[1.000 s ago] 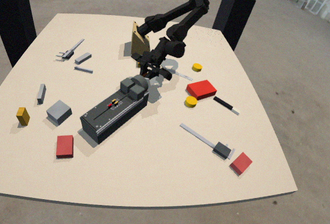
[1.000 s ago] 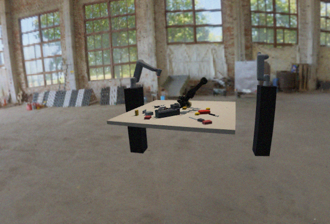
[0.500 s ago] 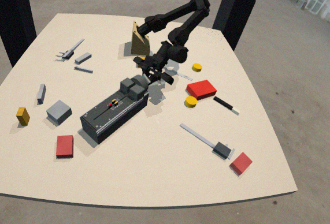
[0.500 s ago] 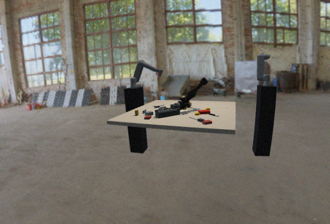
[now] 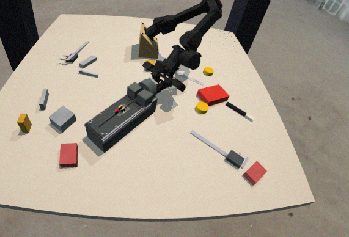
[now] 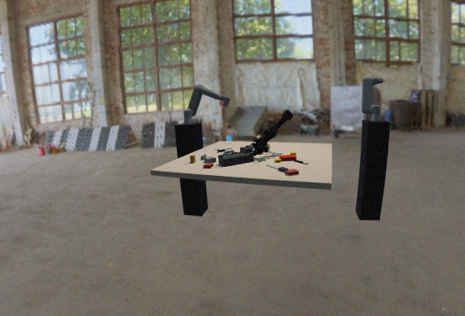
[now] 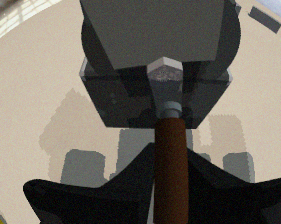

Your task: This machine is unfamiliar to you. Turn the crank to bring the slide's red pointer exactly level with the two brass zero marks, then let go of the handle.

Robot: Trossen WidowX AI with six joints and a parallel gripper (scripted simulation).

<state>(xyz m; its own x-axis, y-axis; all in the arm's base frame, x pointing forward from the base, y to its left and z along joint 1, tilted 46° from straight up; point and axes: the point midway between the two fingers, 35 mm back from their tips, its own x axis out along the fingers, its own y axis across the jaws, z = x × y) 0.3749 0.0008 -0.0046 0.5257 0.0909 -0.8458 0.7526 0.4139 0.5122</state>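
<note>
My gripper tip is 1 cm past the brown handle, 1 cm to the right of it and 3 cm below it. Round my gripper tip: crank (4 cm above); grey bar (15 cm behind, 20 cm to the left, 3 cm below); red pointer (13 cm ahead, 14 cm to the right, 5 cm above).
</note>
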